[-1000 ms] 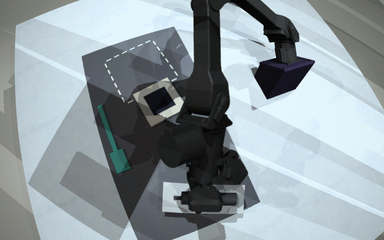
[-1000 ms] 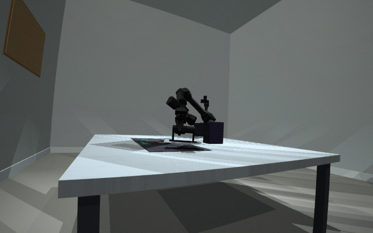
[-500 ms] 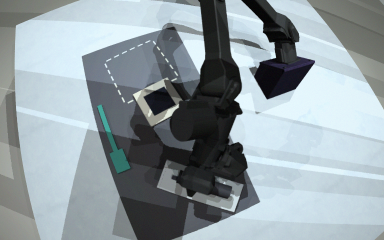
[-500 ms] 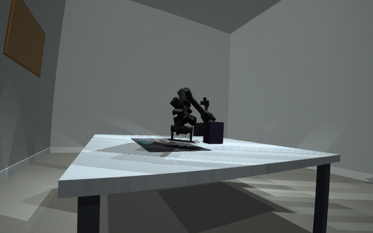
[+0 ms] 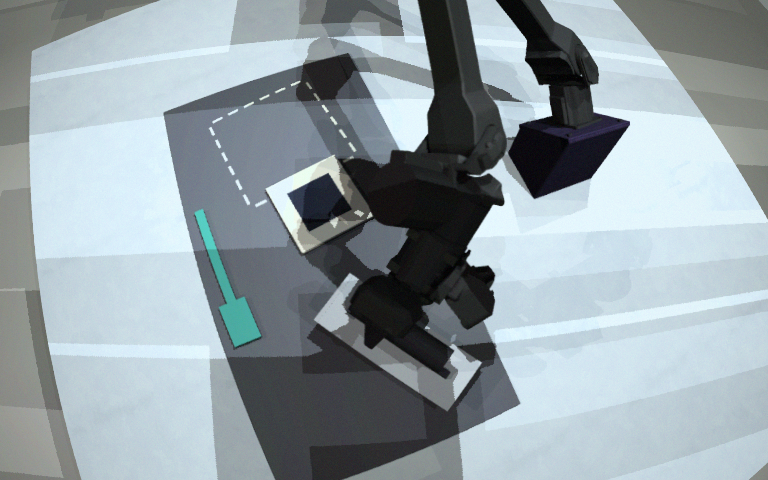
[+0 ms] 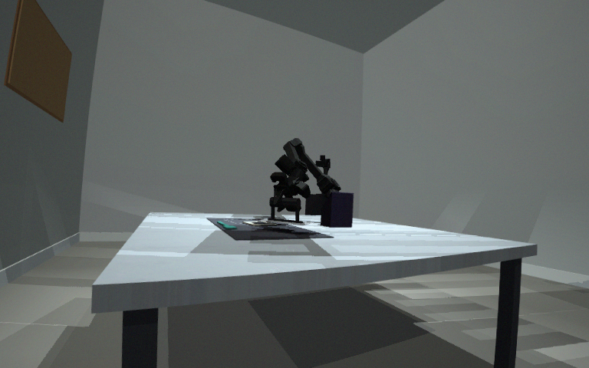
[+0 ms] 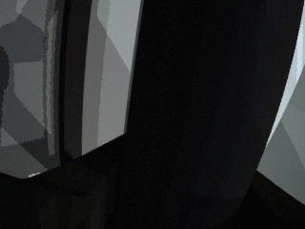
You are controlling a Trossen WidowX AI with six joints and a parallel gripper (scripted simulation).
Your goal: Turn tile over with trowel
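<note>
My gripper tip is 180 mm to the left of the dark mat, 110 mm above it and 10 mm past it. From my gripper tip the other things lie so: tile: 220 mm to the right, 80 mm below, 40 mm behind; green trowel: 170 mm to the right, 130 mm ahead, 80 mm below.
</note>
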